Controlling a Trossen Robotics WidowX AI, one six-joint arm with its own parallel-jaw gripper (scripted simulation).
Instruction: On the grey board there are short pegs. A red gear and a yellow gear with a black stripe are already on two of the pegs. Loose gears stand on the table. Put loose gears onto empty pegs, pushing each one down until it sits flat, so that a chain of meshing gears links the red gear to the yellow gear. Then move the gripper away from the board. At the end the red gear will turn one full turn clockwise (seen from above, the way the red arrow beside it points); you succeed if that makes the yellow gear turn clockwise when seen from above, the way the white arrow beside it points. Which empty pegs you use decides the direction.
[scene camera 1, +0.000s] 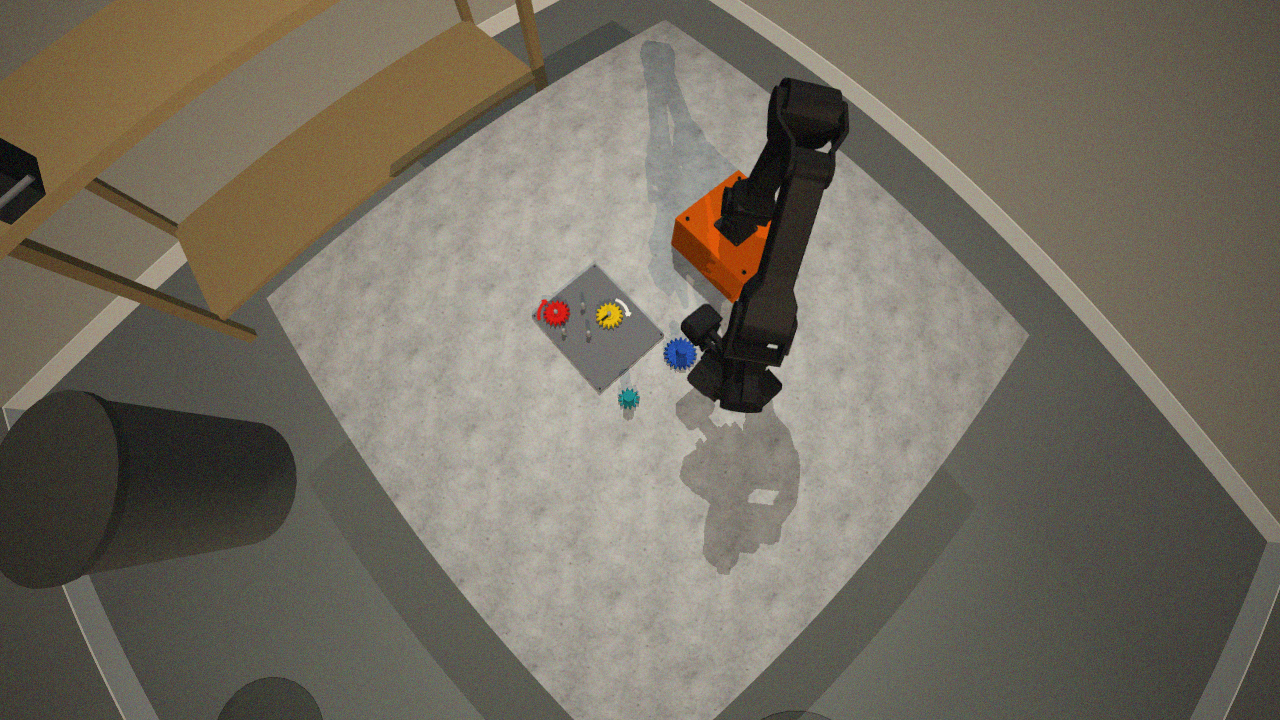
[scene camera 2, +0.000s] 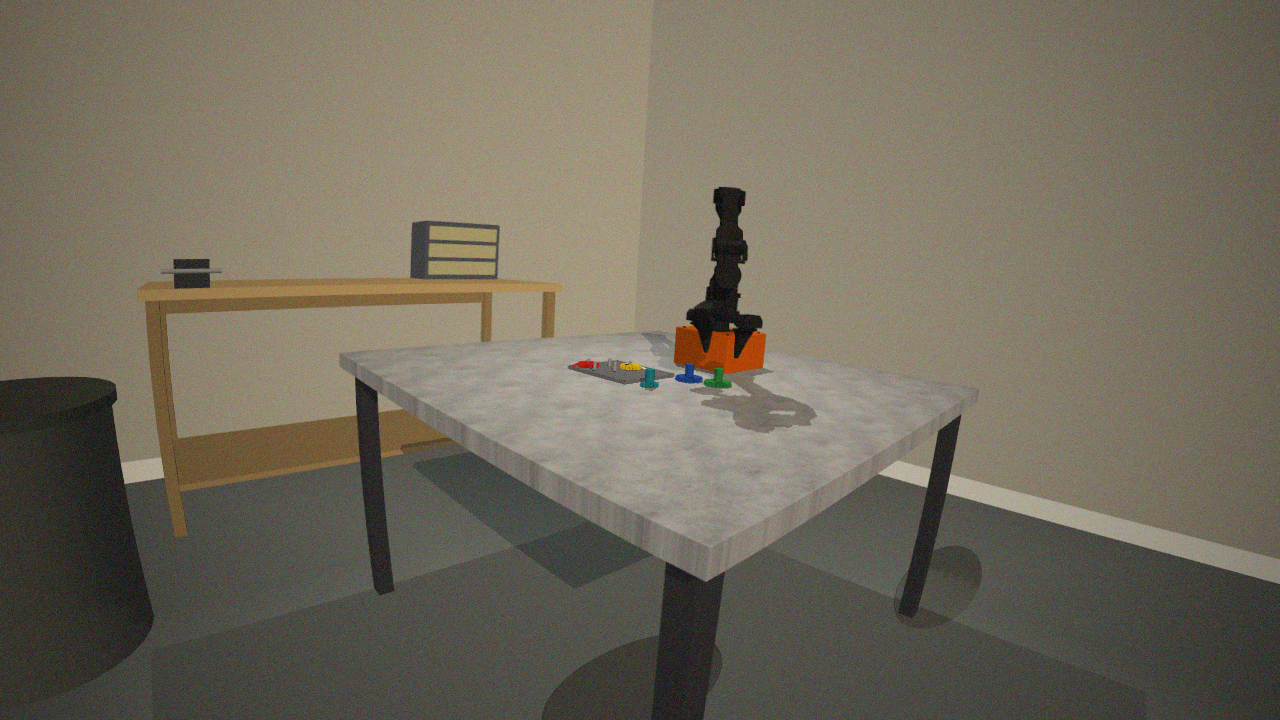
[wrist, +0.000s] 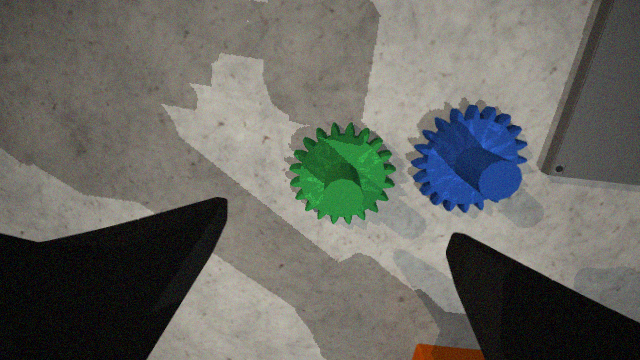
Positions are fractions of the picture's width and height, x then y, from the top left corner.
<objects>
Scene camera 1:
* blue gear: 0.53, 0.49
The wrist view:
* my gripper: 0.53, 0.63
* blue gear: 0.74, 0.44
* green gear: 0.53, 0.49
</objects>
